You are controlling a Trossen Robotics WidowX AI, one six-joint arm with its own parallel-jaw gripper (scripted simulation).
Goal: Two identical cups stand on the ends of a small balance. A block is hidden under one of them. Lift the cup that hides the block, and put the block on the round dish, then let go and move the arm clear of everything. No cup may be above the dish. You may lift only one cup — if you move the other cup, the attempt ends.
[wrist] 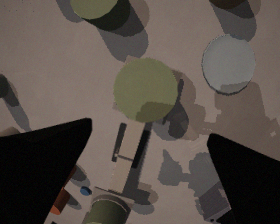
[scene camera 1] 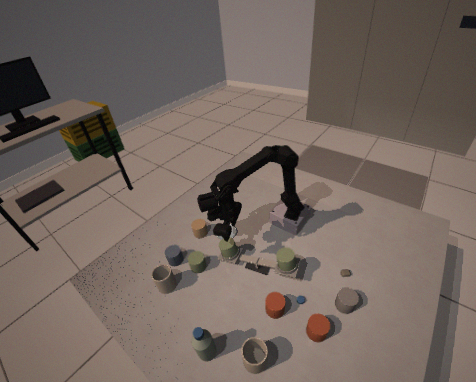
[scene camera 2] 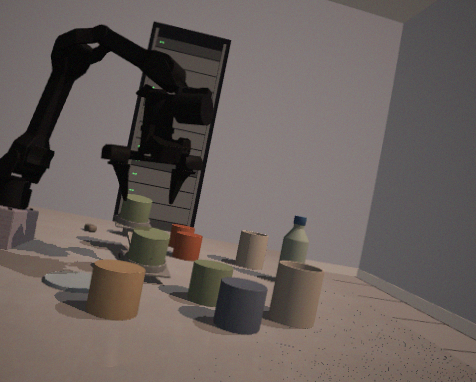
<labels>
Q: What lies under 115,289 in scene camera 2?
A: A tan cup.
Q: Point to a blue-grey cup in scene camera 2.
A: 240,304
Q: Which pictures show the gripper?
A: The wrist view, scene camera 1 and scene camera 2: all of them.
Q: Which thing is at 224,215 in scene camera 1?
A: The gripper.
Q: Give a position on a pale round dish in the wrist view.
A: At 228,63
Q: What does the gripper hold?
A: Nothing.
</labels>
